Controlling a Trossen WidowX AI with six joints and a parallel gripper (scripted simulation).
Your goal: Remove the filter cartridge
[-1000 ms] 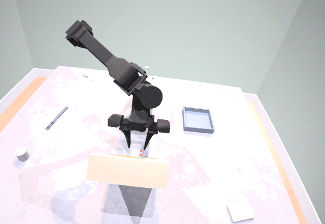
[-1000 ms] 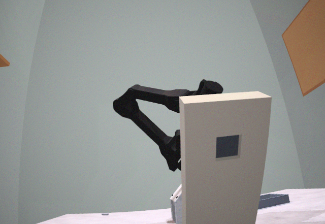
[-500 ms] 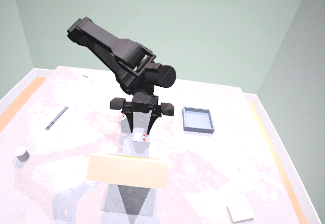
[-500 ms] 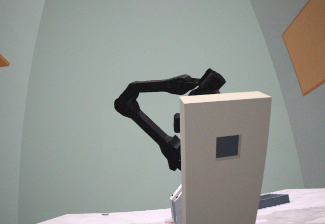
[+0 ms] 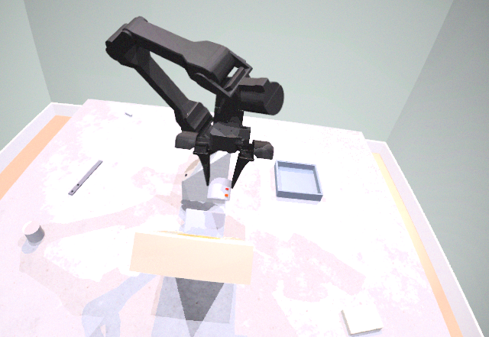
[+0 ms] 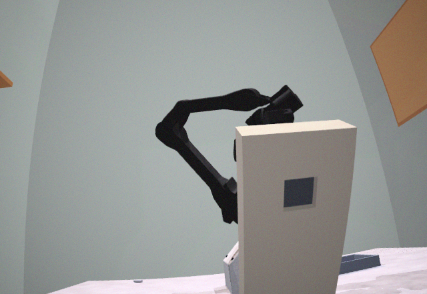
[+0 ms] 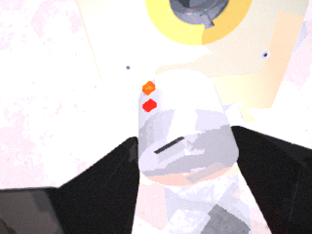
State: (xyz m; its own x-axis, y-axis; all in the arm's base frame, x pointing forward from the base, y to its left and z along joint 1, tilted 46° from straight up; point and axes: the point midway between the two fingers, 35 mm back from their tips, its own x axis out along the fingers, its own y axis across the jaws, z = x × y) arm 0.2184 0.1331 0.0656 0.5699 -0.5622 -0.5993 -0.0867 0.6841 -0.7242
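My gripper tip is now 330 mm past the blue tray, 230 mm to the right of it and 250 mm above it. Round my gripper tip: cream service panel: 70 mm ahead, 20 mm to the right, 120 mm below; filter cartridge: right at my gripper tip; white pad: 120 mm ahead, 390 mm to the left, 260 mm below.
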